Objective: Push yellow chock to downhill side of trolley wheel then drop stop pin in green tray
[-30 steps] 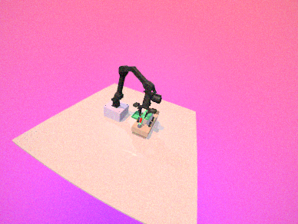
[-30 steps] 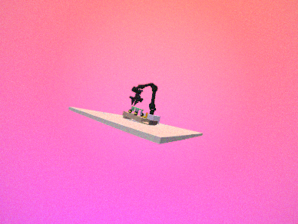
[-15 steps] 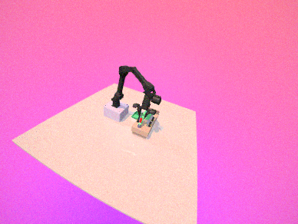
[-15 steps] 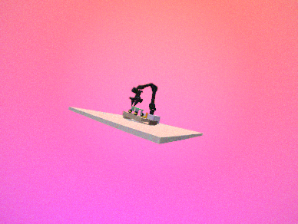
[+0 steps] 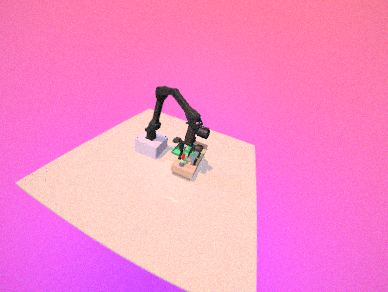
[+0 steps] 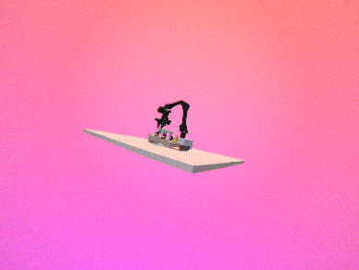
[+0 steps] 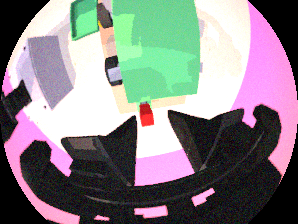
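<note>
Right now the red-headed stop pin is 20 mm below my gripper tip and 10 mm behind it. Round my gripper tip: yellow chock (200 mm to the left, 70 mm below, 30 mm behind); trolley (100 mm to the left, 40 mm below, 10 mm ahead).
</note>
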